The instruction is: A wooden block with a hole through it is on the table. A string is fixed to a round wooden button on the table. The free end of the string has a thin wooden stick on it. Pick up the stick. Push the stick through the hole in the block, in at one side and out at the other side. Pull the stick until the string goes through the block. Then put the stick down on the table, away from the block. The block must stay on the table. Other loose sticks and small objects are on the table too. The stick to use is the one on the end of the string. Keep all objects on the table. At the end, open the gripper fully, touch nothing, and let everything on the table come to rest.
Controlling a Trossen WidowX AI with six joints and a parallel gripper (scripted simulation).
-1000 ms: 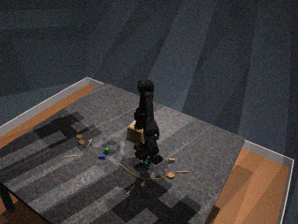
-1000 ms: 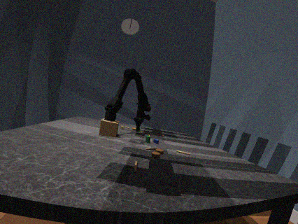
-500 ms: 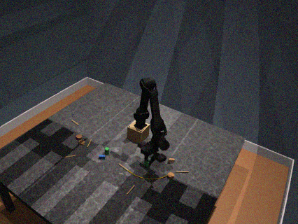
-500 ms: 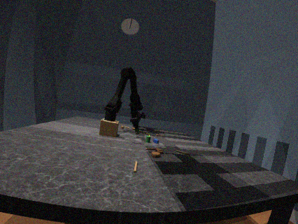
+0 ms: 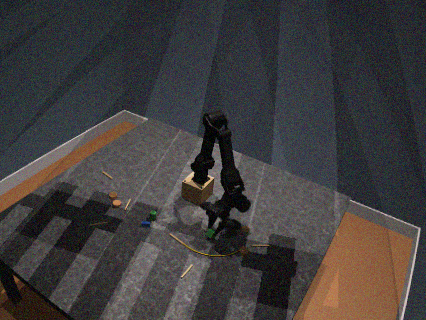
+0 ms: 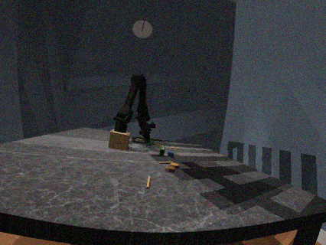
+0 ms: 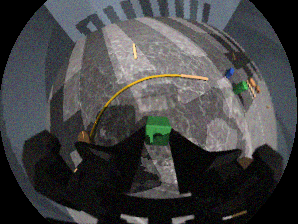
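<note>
Now: the thin wooden stick 11 cm ahead of my gripper tip, 8 cm to the right of it and 3 cm below it. Also, from my gripper tip: round wooden button 15 cm to the left, 3 cm behind, 2 cm below; green block right at my gripper tip; small wooden piece 13 cm behind, 8 cm to the left, 2 cm below.
</note>
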